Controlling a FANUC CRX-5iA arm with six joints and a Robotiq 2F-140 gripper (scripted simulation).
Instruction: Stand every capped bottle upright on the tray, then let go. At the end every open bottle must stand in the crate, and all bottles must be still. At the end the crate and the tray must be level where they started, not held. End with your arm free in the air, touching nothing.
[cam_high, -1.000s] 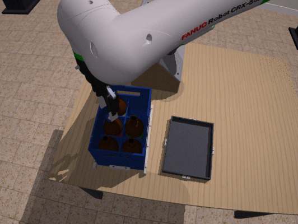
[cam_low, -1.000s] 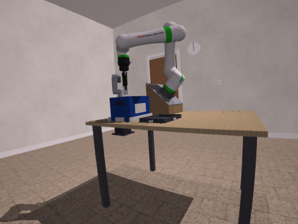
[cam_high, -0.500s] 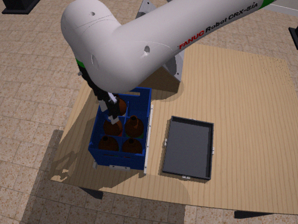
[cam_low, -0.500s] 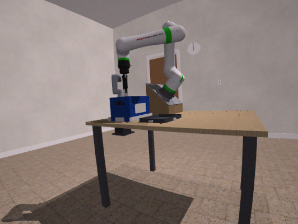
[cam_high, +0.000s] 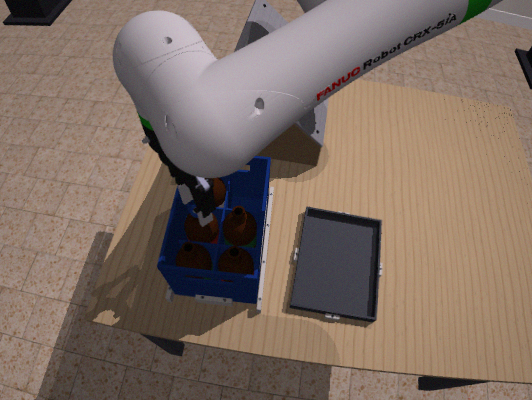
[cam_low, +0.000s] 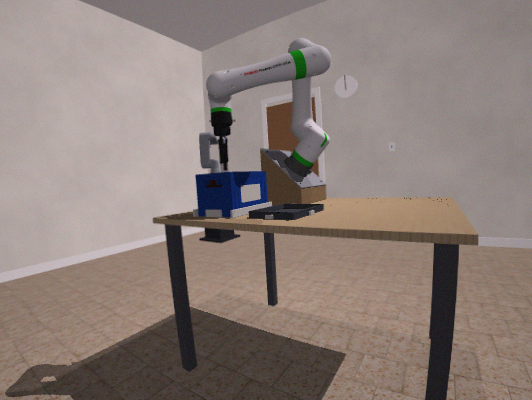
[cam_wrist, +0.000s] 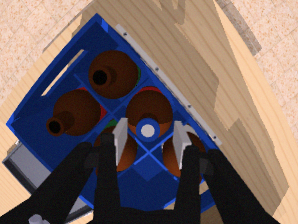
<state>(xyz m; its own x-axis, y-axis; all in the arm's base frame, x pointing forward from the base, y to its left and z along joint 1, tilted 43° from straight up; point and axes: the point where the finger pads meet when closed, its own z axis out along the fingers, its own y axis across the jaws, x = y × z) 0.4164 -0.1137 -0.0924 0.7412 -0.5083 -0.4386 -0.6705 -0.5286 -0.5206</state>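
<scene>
Now: hand 10 cm above the capped bottle. Also, from my hand: dark grey tray (1 cm ahead, 32 cm to the left, 17 cm below); blue crate (4 cm to the left, 10 cm below).
</scene>
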